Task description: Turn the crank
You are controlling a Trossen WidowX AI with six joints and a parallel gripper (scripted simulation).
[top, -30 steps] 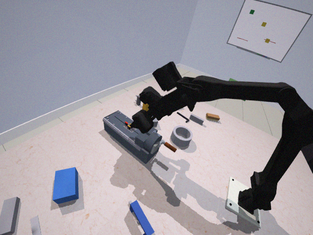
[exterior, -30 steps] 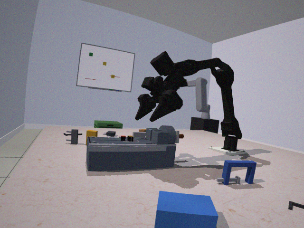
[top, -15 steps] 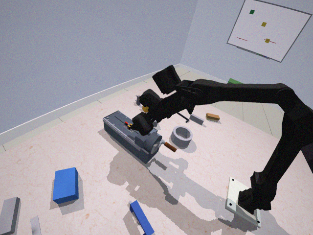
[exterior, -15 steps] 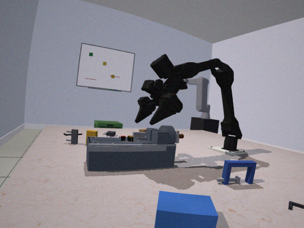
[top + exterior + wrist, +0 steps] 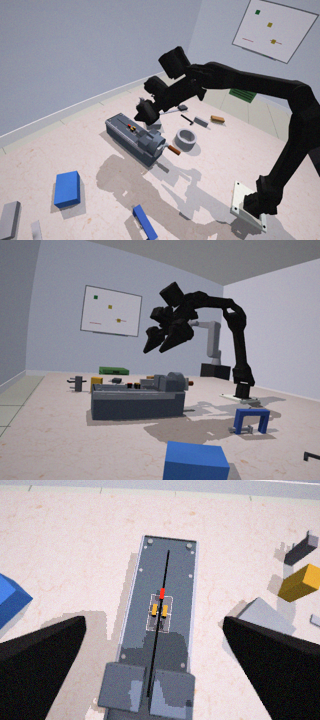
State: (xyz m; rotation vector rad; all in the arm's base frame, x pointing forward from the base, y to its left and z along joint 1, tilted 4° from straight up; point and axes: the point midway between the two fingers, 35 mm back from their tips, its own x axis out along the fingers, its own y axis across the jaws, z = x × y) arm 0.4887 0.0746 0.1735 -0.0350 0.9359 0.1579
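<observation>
The brown crank handle is 150 mm behind my gripper tip, 30 mm to the right of it and 100 mm below it. Round my gripper tip: red pointer: 60 mm ahead, 100 mm below; yellow block: 130 mm ahead, 230 mm to the right, 150 mm below; grey block: 50 mm ahead, 160 mm to the right, 160 mm below.
</observation>
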